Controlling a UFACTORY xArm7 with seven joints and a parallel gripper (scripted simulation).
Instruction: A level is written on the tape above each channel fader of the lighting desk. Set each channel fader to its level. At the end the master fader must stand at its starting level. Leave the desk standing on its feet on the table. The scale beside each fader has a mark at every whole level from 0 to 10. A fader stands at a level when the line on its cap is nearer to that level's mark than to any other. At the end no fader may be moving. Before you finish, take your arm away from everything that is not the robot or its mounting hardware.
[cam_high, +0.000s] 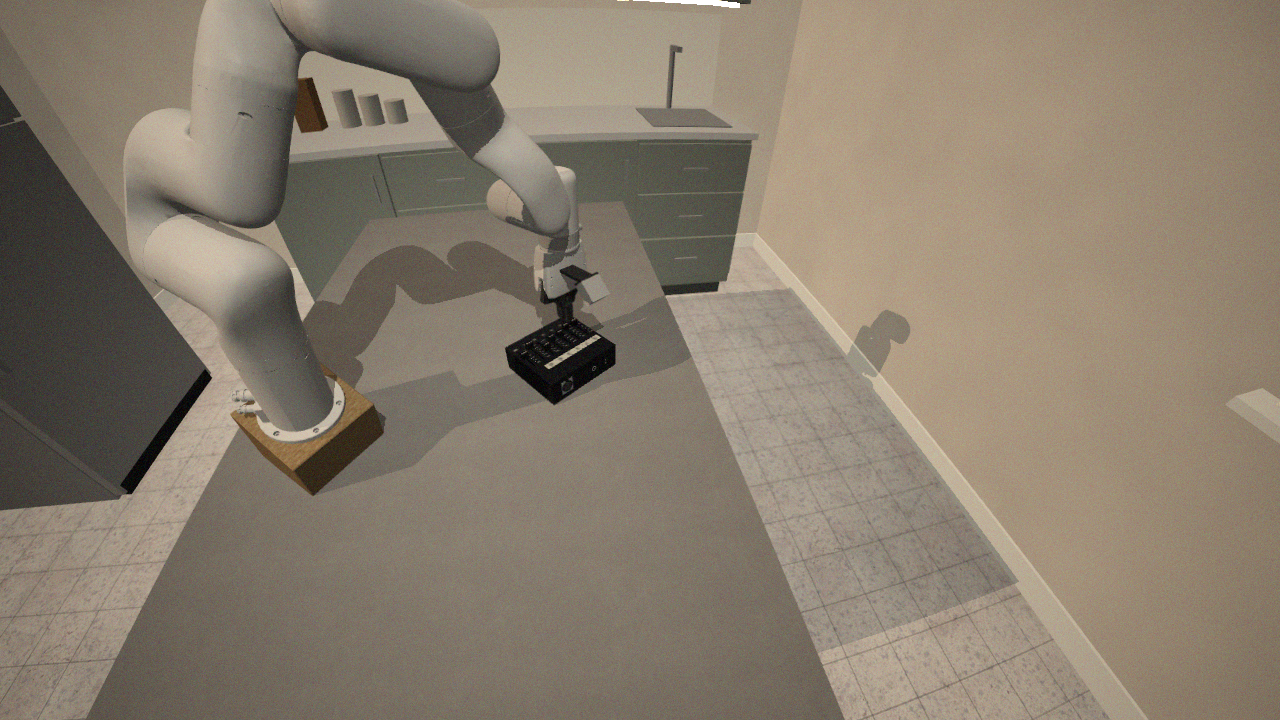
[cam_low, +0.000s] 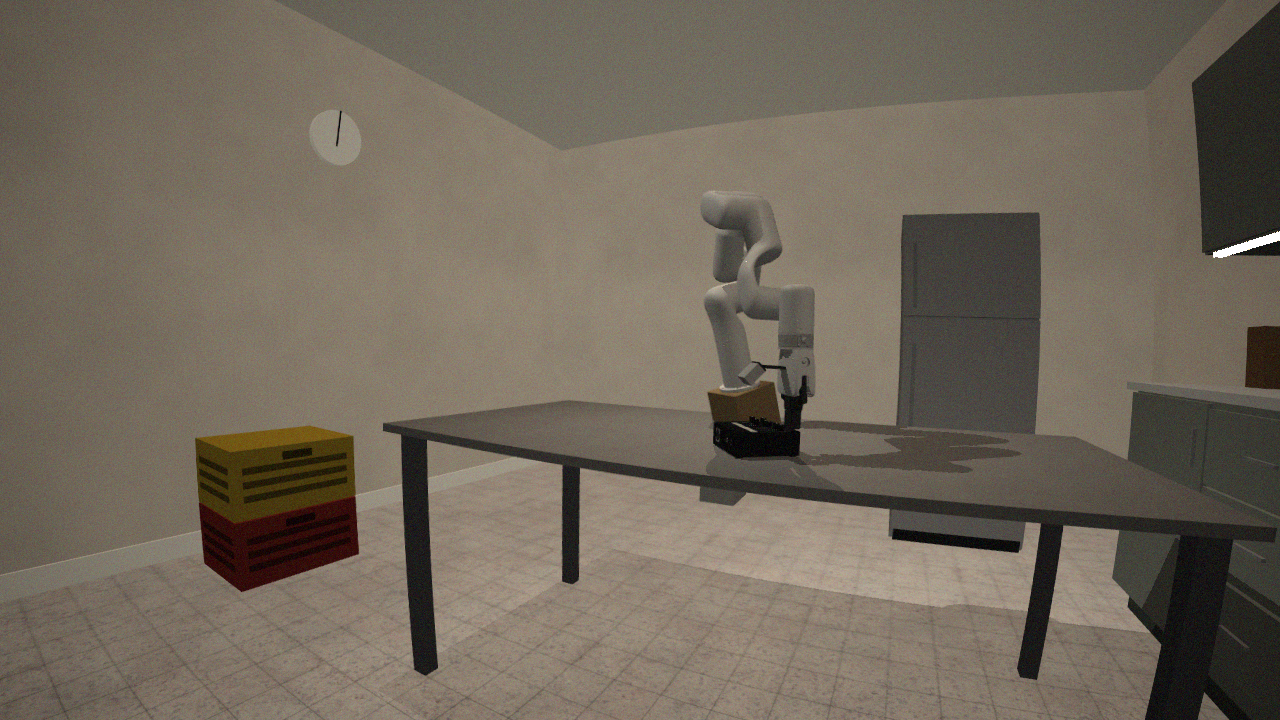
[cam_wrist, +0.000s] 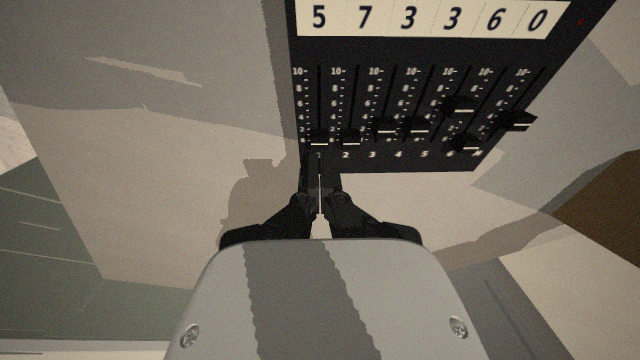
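Right now the channel 1 fader cap is 2 cm to the right of my hand, 1 cm below it and 1 cm ahead of it. From my hand the other things lie so: channel 2 fader cap: 3 cm to the right, 1 cm below, 1 cm behind; then channel 4 fader cap: 6 cm to the right, 4 cm behind, 1 cm below; then channel 3 fader cap: 5 cm to the right, 2 cm behind, 1 cm below.
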